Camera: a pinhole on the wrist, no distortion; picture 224 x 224 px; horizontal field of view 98.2 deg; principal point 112.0 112.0 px. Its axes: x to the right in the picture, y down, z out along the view. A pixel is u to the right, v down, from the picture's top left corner.
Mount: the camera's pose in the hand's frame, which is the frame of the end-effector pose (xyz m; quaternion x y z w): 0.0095 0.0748 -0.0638 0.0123 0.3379 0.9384 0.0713
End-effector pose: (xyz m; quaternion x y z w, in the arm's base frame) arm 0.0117 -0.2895 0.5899 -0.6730 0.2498 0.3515 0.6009
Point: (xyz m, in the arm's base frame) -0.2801 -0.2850 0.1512
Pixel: 89.4 46.4
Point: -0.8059 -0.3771 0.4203
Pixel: 208.6 36.9
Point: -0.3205 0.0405 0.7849
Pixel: 211.8 209.9
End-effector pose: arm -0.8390 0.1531 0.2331 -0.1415 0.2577 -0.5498 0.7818
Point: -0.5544 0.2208 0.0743
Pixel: 109.0 51.9
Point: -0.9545 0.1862 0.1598
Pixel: behind the camera
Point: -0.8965 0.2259 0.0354
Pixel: behind the camera
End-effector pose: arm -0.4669 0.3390 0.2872 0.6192 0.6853 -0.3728 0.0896
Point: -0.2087 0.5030 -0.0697
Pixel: 38.9 54.7
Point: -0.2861 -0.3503 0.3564
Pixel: outside the picture
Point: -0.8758 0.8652 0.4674
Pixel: behind the camera
